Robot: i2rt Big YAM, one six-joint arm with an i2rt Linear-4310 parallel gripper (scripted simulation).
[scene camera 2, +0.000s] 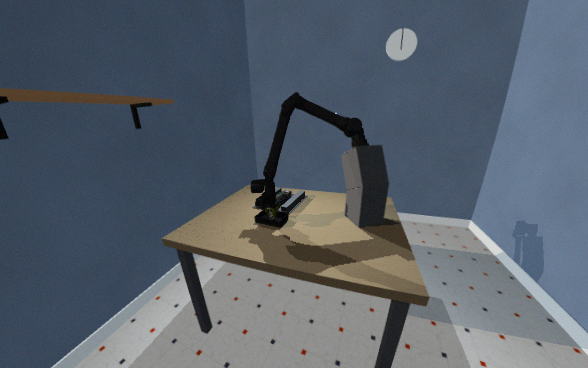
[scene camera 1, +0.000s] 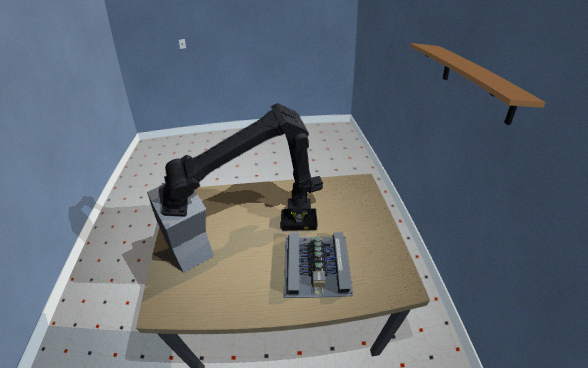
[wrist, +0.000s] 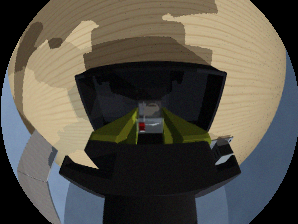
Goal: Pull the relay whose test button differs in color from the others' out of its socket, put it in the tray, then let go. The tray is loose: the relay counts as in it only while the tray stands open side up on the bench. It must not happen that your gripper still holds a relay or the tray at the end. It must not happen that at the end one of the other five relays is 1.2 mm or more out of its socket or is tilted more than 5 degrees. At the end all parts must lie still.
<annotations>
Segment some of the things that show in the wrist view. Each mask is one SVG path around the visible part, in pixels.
The gripper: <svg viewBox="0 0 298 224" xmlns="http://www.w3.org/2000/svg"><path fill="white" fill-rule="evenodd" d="M64 157L59 174L79 188L98 197L105 198L103 224L198 224L195 198L217 190L241 174L235 155L231 155L226 162L215 165L216 161L210 148L212 140L209 133L172 114L164 107L162 107L164 114L163 144L137 144L136 107L128 114L91 133L84 151L98 169L75 163L68 155Z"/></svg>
A black tray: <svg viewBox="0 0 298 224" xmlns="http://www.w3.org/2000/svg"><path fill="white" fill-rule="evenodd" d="M138 133L137 144L163 144L162 133ZM74 76L81 101L94 131L129 113L133 108L137 107L138 100L152 99L161 100L162 107L209 132L222 97L227 72L220 71L210 65L197 63L139 61L94 67Z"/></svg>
A relay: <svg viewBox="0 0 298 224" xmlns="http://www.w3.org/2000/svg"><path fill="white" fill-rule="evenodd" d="M138 100L135 118L137 133L163 133L164 114L161 100Z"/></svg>
</annotations>
